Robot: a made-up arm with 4 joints. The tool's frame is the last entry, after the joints. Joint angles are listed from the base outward.
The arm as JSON. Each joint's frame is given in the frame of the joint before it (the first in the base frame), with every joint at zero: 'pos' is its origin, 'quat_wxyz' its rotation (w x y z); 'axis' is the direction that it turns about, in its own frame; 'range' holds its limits. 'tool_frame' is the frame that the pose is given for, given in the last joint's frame.
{
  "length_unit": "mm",
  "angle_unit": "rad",
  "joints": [
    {
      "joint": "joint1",
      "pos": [
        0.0,
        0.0,
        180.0
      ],
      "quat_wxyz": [
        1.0,
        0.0,
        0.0,
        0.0
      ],
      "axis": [
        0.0,
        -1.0,
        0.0
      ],
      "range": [
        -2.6,
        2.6
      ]
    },
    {
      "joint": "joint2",
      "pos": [
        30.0,
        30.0,
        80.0
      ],
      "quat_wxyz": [
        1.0,
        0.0,
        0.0,
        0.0
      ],
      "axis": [
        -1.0,
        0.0,
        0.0
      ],
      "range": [
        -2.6,
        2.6
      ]
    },
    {
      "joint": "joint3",
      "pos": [
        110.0,
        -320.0,
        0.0
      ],
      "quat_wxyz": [
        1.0,
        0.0,
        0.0,
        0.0
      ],
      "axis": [
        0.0,
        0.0,
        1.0
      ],
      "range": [
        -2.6,
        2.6
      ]
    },
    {
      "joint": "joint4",
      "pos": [
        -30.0,
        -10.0,
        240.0
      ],
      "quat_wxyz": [
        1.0,
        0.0,
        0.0,
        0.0
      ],
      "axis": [
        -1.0,
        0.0,
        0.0
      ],
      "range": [
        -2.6,
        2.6
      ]
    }
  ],
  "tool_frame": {
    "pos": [
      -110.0,
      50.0,
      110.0
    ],
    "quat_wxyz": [
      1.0,
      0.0,
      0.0,
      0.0
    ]
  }
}
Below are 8 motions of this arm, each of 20 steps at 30 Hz.
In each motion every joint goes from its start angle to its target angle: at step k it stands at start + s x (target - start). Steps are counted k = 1, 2, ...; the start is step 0. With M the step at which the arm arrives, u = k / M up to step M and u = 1 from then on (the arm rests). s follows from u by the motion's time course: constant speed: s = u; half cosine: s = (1 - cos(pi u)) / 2; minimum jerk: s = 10 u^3 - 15 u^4 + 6 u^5.
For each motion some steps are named. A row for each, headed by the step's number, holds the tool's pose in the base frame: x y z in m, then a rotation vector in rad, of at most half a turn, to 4 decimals.
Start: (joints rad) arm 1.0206 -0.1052 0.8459 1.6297
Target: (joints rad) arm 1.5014 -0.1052 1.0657 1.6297
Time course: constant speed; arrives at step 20
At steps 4, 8, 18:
4: -0.2115 -0.3550 0.2572 -1.7267 -1.5943 -0.2405
8: -0.2165 -0.3621 0.2384 -1.7549 -1.6965 -0.2929
18: -0.2215 -0.3794 0.1919 -1.8337 -1.9421 -0.4344

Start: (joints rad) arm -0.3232 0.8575 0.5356 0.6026
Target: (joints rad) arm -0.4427 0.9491 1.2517 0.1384
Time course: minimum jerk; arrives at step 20
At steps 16, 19, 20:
16: 0.2987 0.0528 0.7342 -0.7060 0.8268 1.3878
19: 0.3110 0.0542 0.7335 -0.6680 0.8654 1.4153
20: 0.3112 0.0542 0.7335 -0.6672 0.8662 1.4159

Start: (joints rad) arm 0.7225 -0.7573 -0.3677 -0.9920
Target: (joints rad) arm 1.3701 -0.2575 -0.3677 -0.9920
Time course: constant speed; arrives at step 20
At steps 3, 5, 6, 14, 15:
3: -0.1080 -0.4491 0.2569 1.7248 -0.6701 0.2913
5: -0.1312 -0.4459 0.2649 1.6754 -0.7403 0.3314
6: -0.1433 -0.4439 0.2678 1.6505 -0.7759 0.3504
14: -0.2463 -0.4172 0.2637 1.4484 -1.0701 0.4770
15: -0.2593 -0.4125 0.2596 1.4230 -1.1080 0.4897

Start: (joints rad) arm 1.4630 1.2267 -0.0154 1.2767
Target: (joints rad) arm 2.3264 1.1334 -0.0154 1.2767
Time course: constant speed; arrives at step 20
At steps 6, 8, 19, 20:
6: -0.3515 0.1631 0.1282 -1.6931 -0.6878 -2.0034
8: -0.3469 0.1605 0.0978 -1.6094 -0.7254 -2.0803
19: -0.2757 0.1461 -0.0559 -1.0983 -0.9288 -2.4531
20: -0.2657 0.1448 -0.0679 -1.0478 -0.9468 -2.4825

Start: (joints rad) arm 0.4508 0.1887 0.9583 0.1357
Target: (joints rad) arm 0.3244 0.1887 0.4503 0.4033
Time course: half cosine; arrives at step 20
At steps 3, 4, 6, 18, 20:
3: -0.2000 -0.2978 0.6275 -0.5157 -0.3892 0.8485
4: -0.1994 -0.2946 0.6263 -0.5201 -0.3910 0.8272
6: -0.1973 -0.2857 0.6230 -0.5328 -0.3945 0.7696
18: -0.1656 -0.2162 0.6042 -0.6469 -0.3610 0.3689
20: -0.1641 -0.2139 0.6037 -0.6512 -0.3584 0.3563

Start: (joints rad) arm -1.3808 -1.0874 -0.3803 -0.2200
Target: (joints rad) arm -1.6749 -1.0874 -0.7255 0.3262
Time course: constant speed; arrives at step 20
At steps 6, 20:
6: 0.0477 -0.3868 0.1529 0.5981 1.5177 -1.2115
20: 0.0704 -0.3409 0.0887 0.0806 2.0124 -1.1046

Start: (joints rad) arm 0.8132 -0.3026 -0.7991 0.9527
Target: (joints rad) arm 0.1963 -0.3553 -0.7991 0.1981
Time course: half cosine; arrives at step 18
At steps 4, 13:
4: -0.1126 -0.1918 0.4785 -0.2443 -0.2482 -0.8132
13: -0.0095 -0.2397 0.5242 0.1268 -0.0259 -0.7405

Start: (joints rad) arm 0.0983 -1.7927 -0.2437 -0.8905
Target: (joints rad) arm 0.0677 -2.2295 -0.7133 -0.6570
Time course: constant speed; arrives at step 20
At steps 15, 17, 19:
15: 0.0250 -0.1282 -0.1621 2.7325 0.5280 -0.5402
17: 0.0277 -0.1151 -0.1616 2.7319 0.5974 -0.5772
19: 0.0309 -0.1021 -0.1610 2.7293 0.6696 -0.6105

